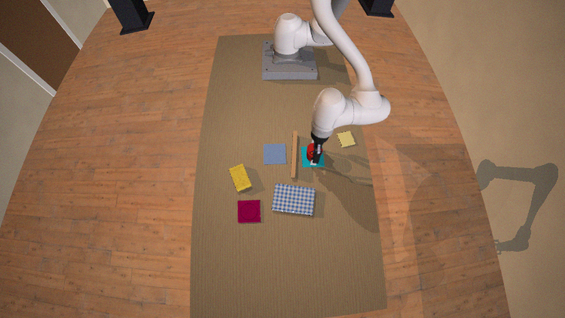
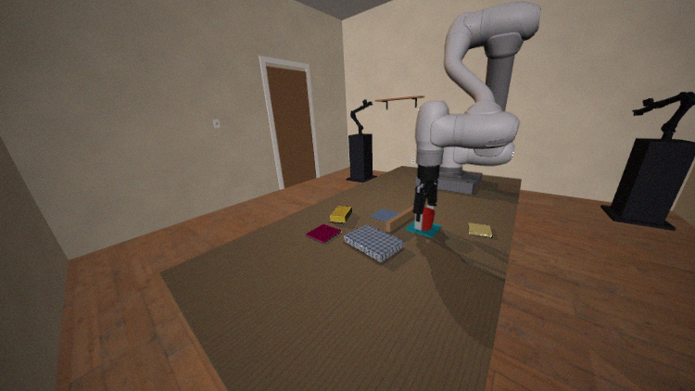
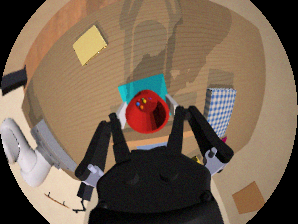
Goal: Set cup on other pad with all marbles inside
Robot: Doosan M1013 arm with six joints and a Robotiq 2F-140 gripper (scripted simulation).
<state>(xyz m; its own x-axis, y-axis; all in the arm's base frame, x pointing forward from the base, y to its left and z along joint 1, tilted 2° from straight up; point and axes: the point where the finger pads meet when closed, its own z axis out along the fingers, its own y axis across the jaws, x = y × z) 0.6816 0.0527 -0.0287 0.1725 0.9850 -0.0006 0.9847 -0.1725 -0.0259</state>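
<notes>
My gripper is now 20 mm above the red cup. Also, from my hand: teal pad (50 mm below); flat yellow square (80 mm behind, 190 mm to the left, 40 mm below); wooden rail (20 mm behind, 90 mm to the right, 30 mm below).
</notes>
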